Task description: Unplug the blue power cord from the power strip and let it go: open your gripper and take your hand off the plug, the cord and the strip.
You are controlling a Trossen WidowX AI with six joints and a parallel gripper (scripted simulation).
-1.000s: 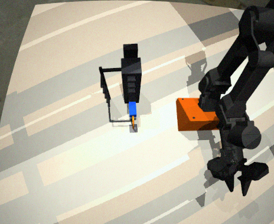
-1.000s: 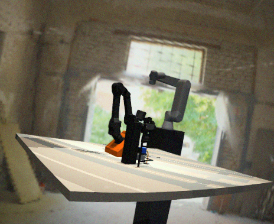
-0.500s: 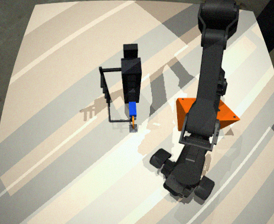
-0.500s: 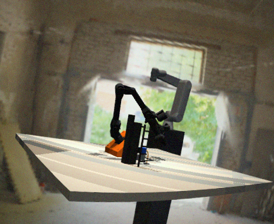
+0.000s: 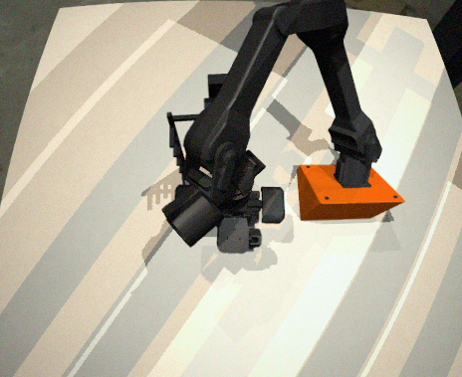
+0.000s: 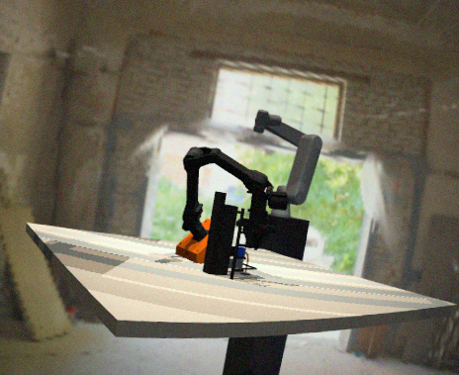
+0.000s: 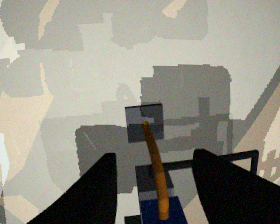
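Now: the blue plug 90 mm to the right of my gripper tip and 10 mm ahead of it.
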